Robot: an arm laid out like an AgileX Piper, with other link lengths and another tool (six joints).
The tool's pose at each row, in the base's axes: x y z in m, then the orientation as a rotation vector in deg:
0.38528 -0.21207 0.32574 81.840 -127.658 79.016
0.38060 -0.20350 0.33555 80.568 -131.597 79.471
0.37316 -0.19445 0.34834 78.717 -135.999 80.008
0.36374 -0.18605 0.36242 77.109 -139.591 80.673
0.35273 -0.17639 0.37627 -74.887 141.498 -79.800
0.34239 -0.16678 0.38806 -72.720 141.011 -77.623
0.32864 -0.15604 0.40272 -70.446 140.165 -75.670
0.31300 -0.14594 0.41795 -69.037 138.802 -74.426
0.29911 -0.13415 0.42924 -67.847 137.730 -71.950
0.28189 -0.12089 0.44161 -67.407 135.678 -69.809
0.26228 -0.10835 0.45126 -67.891 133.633 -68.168
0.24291 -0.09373 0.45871 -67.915 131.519 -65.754
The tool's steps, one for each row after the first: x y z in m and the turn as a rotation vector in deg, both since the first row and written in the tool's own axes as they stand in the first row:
0.00248 -0.00130 -0.01355 0.129 -1.496 3.015
0.00779 -0.00220 -0.03004 0.250 -2.969 6.491
0.01528 -0.00242 -0.04740 0.537 -4.175 9.392
0.02269 -0.00110 -0.06610 0.593 -5.674 12.104
0.02862 0.00095 -0.08339 0.653 -7.421 14.085
0.03725 0.00404 -0.10426 0.999 -9.212 16.155
0.04761 0.00820 -0.12556 1.762 -10.817 17.549
0.05377 0.01359 -0.14537 1.913 -13.061 18.980
0.06136 0.02110 -0.16798 2.717 -15.656 19.910
0.06917 0.03206 -0.18929 3.540 -17.924 20.050
0.07430 0.04443 -0.21085 4.203 -20.753 20.639

